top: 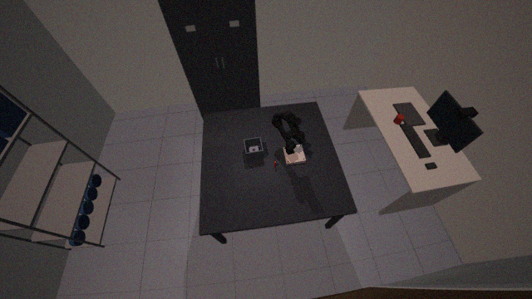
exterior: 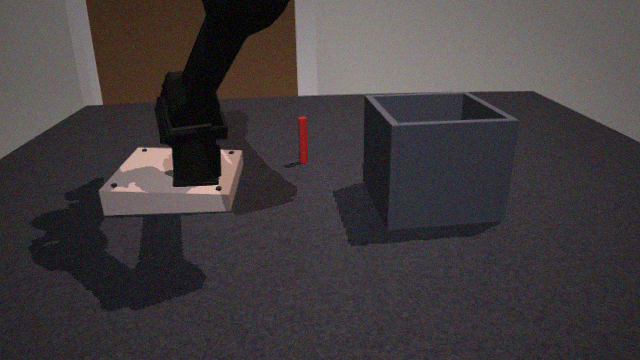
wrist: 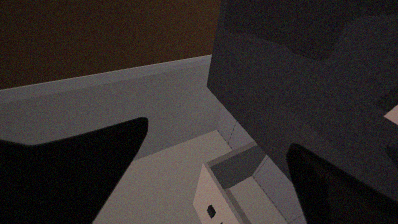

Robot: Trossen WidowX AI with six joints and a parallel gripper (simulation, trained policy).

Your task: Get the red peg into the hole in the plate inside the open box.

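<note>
The red peg lies 200 mm ahead of my gripper tip, 70 mm to the right of it and 310 mm below it. Round my gripper tip: pale plate 340 mm ahead, 270 mm to the right, 310 mm below.
</note>
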